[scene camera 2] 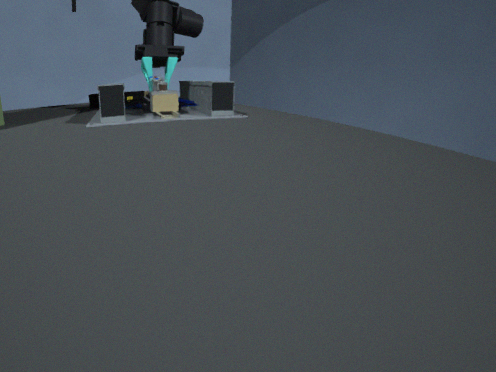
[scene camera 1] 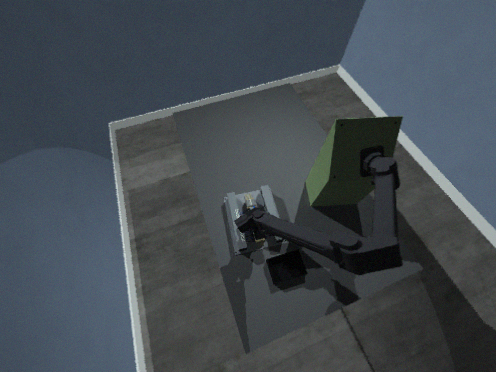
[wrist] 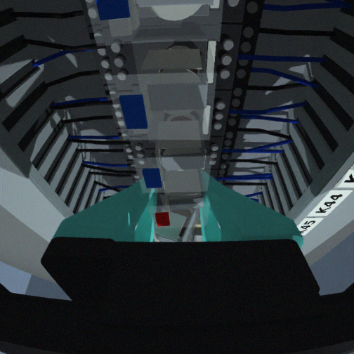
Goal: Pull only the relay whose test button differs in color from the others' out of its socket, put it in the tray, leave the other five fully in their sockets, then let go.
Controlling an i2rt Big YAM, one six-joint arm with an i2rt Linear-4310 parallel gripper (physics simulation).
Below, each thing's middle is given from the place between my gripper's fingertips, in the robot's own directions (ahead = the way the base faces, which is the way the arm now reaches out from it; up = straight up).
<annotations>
Now: the panel (scene camera 2: 133, 116) 3 cm below my hand. From my hand the other things lie so: clear-cased relay (wrist: 167, 209): 2 cm to the left, 2 cm above.
</annotations>
